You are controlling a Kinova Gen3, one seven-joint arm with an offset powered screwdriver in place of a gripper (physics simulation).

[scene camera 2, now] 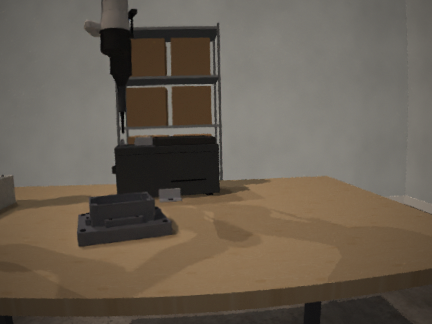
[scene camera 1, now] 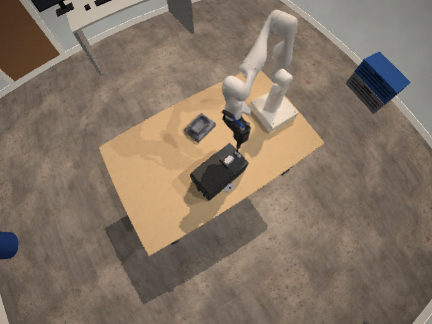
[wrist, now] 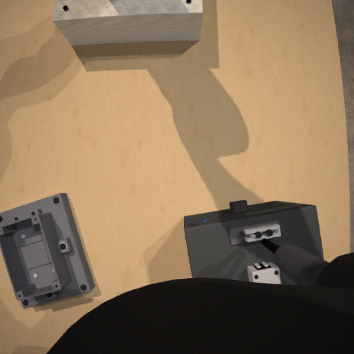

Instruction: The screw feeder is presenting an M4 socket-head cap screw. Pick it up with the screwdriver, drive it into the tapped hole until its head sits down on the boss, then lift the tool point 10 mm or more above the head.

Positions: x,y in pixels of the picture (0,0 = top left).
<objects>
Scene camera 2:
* black screw feeder: 149,172
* grey base plate: 93,235
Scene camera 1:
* black screw feeder: 238,166
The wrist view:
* black screw feeder: 210,253
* metal pick-up fitting: 236,234
</objects>
